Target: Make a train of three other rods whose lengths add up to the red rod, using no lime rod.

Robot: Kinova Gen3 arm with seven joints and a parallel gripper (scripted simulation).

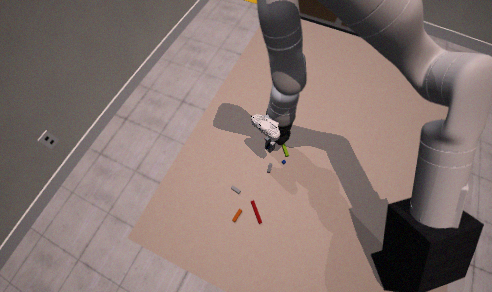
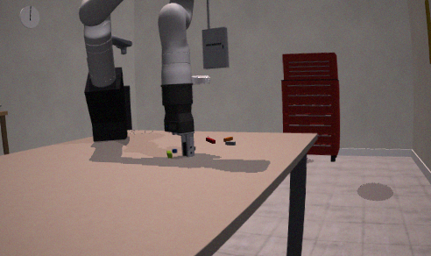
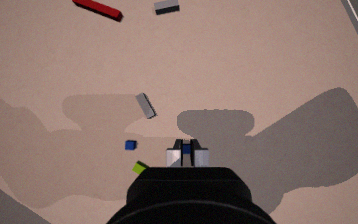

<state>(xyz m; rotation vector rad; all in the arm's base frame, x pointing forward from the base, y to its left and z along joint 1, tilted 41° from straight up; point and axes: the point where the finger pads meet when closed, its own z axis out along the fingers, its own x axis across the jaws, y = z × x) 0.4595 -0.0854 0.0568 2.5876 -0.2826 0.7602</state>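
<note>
My hand is 50 mm past the lime rod, 20 mm to the left of it and 10 mm above it. Round my hand: red rod (210 mm to the left, 50 mm behind, 10 mm below); then orange rod (240 mm to the left, 10 mm below).
</note>
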